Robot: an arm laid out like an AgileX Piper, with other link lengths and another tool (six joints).
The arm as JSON. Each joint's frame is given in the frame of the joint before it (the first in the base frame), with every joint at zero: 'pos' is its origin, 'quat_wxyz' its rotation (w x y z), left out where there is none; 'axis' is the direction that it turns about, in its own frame. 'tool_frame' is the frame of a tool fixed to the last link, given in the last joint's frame.
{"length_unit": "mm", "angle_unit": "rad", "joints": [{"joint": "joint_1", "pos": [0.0, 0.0, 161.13], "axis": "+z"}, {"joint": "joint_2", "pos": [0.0, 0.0, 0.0], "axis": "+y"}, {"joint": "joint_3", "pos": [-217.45, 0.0, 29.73], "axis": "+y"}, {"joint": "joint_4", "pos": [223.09, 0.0, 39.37], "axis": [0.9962, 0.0, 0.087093]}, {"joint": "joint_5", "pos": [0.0, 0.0, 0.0], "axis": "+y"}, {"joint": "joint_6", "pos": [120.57, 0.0, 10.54], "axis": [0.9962, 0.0, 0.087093]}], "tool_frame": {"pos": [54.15, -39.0, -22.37], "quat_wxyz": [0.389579, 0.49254, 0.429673, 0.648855]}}
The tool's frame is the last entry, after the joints.
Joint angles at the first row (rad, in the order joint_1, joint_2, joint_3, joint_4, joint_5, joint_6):
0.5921, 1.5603, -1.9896, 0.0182, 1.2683, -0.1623
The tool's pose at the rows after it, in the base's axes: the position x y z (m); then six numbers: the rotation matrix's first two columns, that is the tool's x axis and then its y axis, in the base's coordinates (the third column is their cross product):
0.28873 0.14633 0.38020 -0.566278 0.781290 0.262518 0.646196 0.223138 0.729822
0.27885 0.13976 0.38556 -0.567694 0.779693 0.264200 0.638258 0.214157 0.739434
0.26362 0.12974 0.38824 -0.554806 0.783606 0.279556 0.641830 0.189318 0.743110
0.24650 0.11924 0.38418 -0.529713 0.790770 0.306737 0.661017 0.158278 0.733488
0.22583 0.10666 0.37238 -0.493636 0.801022 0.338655 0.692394 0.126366 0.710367
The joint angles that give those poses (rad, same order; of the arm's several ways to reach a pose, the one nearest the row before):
0.5921, 1.5348, -1.9832, 0.0182, 1.2683, -0.1623
0.5921, 1.4812, -1.9450, 0.0182, 1.2683, -0.1593
0.5921, 1.4016, -1.8763, 0.0163, 1.2683, -0.1357
0.5922, 1.3144, -1.7844, 0.0163, 1.2683, -0.0983
0.5921, 1.2082, -1.6566, 0.0163, 1.2683, -0.0527

